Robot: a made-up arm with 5 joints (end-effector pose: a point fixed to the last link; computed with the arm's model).
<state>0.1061 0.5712 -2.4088 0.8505 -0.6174</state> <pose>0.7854 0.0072 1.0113 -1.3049 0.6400 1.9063</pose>
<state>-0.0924 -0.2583 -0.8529 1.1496 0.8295</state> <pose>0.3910 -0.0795 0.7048 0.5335 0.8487 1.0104</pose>
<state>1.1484 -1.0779 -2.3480 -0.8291 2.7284</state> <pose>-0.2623 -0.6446 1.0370 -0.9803 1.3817 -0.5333</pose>
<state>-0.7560 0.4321 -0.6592 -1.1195 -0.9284</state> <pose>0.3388 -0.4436 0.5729 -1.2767 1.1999 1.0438</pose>
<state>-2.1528 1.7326 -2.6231 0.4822 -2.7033</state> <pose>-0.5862 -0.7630 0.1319 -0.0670 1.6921 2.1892</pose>
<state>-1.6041 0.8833 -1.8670 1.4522 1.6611</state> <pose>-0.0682 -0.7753 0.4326 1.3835 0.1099 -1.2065</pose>
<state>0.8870 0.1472 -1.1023 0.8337 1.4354</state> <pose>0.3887 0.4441 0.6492 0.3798 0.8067 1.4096</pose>
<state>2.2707 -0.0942 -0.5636 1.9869 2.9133</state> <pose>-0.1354 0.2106 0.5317 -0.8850 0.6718 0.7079</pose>
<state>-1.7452 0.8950 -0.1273 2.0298 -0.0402</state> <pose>-0.0912 -0.0620 0.4834 -2.5713 0.6975 -0.9623</pose>
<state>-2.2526 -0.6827 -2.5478 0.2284 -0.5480</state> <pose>0.1753 0.3555 1.3721 -1.6190 1.9326 -1.1773</pose>
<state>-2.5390 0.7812 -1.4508 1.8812 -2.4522</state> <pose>-0.5373 -0.2801 0.3563 -0.3020 -0.2699 1.7978</pose>
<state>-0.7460 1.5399 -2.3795 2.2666 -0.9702</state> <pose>0.4320 -0.5227 0.1534 1.6591 0.4869 2.4180</pose>
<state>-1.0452 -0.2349 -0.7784 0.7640 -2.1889</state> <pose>0.1695 -0.4570 0.7061 0.8001 -1.5264 -2.6109</pose>
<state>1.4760 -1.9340 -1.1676 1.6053 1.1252</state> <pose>-0.0092 -0.3440 0.8448 0.3974 -0.6921 2.4049</pose>
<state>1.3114 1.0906 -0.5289 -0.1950 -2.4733</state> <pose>0.1444 0.3405 0.1160 0.5352 0.2052 -0.5059</pose>
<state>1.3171 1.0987 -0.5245 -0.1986 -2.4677</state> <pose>0.1414 0.3366 0.1137 0.5262 0.2032 -0.5063</pose>
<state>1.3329 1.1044 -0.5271 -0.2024 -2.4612</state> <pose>0.1362 0.3387 0.1119 0.5257 0.2033 -0.4961</pose>
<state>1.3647 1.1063 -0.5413 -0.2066 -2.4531</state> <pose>0.1271 0.3505 0.1106 0.5393 0.2073 -0.4695</pose>
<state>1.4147 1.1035 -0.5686 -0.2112 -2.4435</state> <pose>0.1122 0.3730 0.1106 0.5689 0.2171 -0.4242</pose>
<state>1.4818 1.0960 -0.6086 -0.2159 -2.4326</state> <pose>0.0894 0.4052 0.1127 0.6137 0.2350 -0.3618</pose>
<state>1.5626 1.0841 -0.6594 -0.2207 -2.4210</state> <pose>0.0570 0.4442 0.1180 0.6711 0.2629 -0.2859</pose>
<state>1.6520 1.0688 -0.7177 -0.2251 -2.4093</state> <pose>0.0145 0.4857 0.1274 0.7360 0.3015 -0.2023</pose>
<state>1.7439 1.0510 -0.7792 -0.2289 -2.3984</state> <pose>-0.0366 0.5247 0.1412 0.8031 0.3498 -0.1172</pose>
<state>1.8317 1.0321 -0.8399 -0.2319 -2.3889</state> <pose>-0.0920 0.5575 0.1586 0.8674 0.4043 -0.0372</pose>
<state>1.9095 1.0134 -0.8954 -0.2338 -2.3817</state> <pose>-0.1463 0.5821 0.1780 0.9242 0.4598 0.0328</pose>
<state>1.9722 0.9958 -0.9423 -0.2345 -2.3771</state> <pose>-0.1935 0.5989 0.1975 0.9714 0.5104 0.0889</pose>
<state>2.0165 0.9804 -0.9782 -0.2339 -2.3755</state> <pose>-0.2290 0.6099 0.2148 1.0075 0.5506 0.1293</pose>
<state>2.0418 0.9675 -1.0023 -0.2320 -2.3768</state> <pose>-0.2511 0.6173 0.2285 1.0329 0.5776 0.1544</pose>
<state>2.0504 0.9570 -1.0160 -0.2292 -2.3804</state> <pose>-0.2606 0.6231 0.2384 1.0496 0.5914 0.1664</pose>
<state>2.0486 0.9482 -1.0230 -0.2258 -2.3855</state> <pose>-0.2619 0.6281 0.2454 1.0606 0.5967 0.1705</pose>
